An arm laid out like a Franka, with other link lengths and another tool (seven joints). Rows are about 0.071 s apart.
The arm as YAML. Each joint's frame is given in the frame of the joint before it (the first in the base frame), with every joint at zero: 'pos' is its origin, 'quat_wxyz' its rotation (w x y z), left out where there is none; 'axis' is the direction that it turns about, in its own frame. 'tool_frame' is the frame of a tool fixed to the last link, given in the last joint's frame.
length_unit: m
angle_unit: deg
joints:
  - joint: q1
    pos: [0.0, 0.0, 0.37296]
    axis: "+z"
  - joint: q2
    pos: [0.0, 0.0, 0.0]
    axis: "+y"
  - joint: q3
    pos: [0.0, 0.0, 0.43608]
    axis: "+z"
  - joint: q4
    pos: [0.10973, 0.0, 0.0]
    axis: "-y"
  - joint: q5
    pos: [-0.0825, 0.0, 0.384]
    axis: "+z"
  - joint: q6
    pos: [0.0, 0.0, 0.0]
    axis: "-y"
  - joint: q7
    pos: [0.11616, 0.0, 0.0]
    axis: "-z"
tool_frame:
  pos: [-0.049, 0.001, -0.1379]
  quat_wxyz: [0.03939, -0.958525, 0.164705, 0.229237]
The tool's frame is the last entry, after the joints.
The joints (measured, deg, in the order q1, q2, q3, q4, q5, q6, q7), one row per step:
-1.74 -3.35 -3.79 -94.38 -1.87 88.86 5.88
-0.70 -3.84 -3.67 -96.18 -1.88 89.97 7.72
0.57 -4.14 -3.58 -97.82 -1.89 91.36 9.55
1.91 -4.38 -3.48 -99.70 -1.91 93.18 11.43
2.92 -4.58 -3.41 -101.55 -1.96 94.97 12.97
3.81 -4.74 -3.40 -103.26 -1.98 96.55 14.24
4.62 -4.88 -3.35 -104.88 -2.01 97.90 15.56
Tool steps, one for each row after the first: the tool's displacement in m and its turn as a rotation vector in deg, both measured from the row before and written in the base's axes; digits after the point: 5 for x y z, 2 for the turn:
-0.00138 0.01237 -0.00840 -0.04 0.15 -0.64
0.00037 0.01410 -0.00866 -0.08 -0.10 -0.42
0.00089 0.01489 -0.01068 -0.09 -0.23 -0.38
0.00036 0.01124 -0.01088 -0.10 -0.18 -0.39
-0.00019 0.00941 -0.01040 -0.05 -0.07 -0.31
-0.00085 0.00905 -0.01015 -0.07 0.09 -0.41

